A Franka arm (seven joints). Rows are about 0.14 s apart.
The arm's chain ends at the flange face. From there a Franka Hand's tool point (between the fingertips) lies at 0.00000 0.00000 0.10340 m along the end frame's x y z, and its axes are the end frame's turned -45 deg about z.
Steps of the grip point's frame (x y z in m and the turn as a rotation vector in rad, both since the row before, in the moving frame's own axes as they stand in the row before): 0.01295, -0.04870, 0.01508, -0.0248, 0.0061, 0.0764; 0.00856, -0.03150, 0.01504, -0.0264, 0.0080, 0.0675; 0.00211, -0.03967, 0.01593, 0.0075, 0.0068, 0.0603; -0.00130, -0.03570, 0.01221, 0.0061, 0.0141, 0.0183
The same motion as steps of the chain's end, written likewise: -0.02748, -0.04505, 0.01511, -0.0132, 0.0218, 0.0764; -0.01869, -0.02976, 0.01508, -0.0130, 0.0243, 0.0675; -0.02654, -0.02850, 0.01594, 0.0101, -0.0005, 0.0603; -0.02676, -0.02285, 0.01222, 0.0143, 0.0057, 0.0183
